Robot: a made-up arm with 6 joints.
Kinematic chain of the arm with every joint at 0, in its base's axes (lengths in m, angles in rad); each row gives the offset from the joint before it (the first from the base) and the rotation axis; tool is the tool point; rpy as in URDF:
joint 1: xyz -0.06 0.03 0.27 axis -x
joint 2: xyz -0.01 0 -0.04 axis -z
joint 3: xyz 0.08 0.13 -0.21 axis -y
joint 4: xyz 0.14 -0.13 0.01 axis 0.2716 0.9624 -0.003
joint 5: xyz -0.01 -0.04 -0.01 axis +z
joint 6: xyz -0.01 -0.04 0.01 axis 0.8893 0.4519 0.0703
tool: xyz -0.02 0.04 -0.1 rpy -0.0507 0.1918 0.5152
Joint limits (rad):
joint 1: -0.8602..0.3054
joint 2: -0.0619..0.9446
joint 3: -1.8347..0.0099
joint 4: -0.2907..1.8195
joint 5: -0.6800..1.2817
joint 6: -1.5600..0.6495
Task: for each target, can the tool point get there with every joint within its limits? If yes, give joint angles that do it. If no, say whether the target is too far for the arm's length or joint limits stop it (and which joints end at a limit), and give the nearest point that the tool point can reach.
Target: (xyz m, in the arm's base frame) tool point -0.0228 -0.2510 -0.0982
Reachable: yes | joints 0.1596 0.5899 -0.7930 -0.1238 0.0473 -1.2827
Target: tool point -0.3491 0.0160 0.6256
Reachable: no: joint limits stop it (at a limit: joint 1, joint 2, joint 3, joint 4, joint 5) | nearest point -0.1047 -0.1809 0.1271 | short by 0.589 m
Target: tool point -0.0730 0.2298 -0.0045
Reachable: yes | joints -0.6886 0.7864 -1.4781 0.1769 -0.2407 0.1297
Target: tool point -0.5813 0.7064 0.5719
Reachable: no: too far | nearest point -0.1505 0.3399 0.0671 | short by 0.758 m
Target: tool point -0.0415 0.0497 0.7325
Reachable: no: joint limits stop it (at a limit: joint 1, joint 2, joint 3, joint 4) | nearest point 0.1030 0.1766 0.1739 | short by 0.591 m
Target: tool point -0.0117 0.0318 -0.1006
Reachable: yes | joints -0.1918 0.5848 -0.7368 0.1914 -0.1807 0.0475
